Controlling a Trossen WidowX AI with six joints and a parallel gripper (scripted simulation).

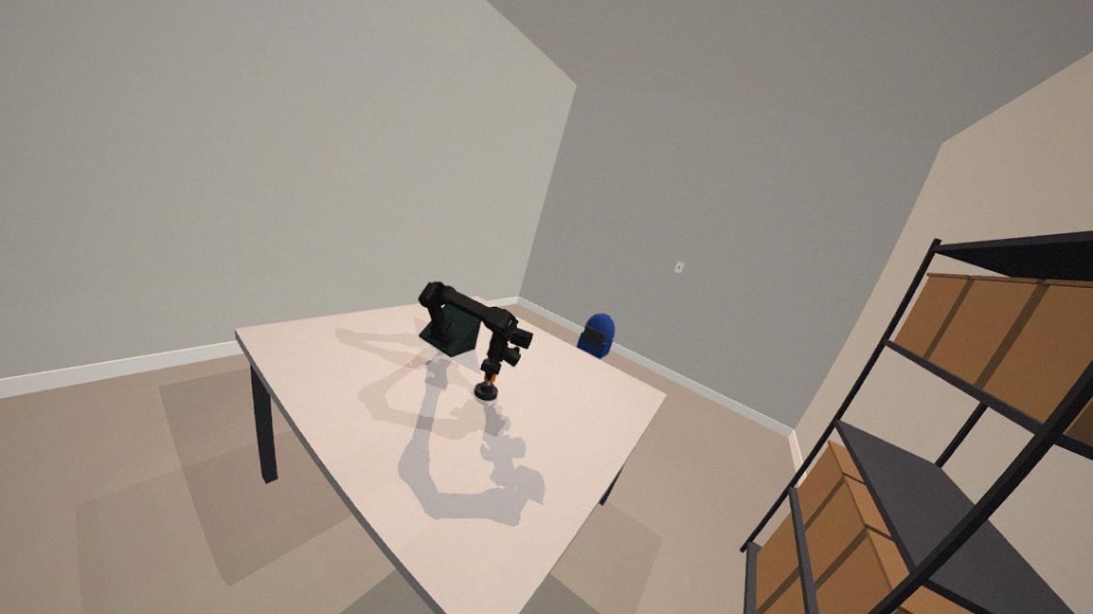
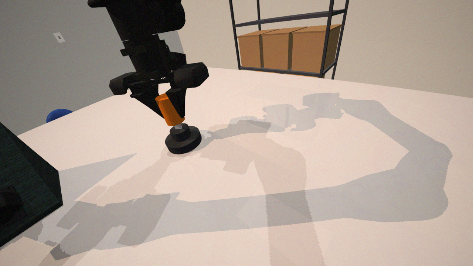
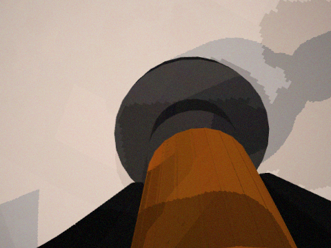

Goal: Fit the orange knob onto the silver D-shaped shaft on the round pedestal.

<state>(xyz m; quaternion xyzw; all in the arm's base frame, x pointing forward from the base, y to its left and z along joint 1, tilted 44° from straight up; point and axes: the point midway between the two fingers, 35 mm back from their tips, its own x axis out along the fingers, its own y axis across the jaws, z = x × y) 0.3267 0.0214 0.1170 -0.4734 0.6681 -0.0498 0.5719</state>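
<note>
Now: gripper tip 3 cm below the orange knob. The rest, counted from my gripper tip: round black pedestal (4 cm below).
</note>
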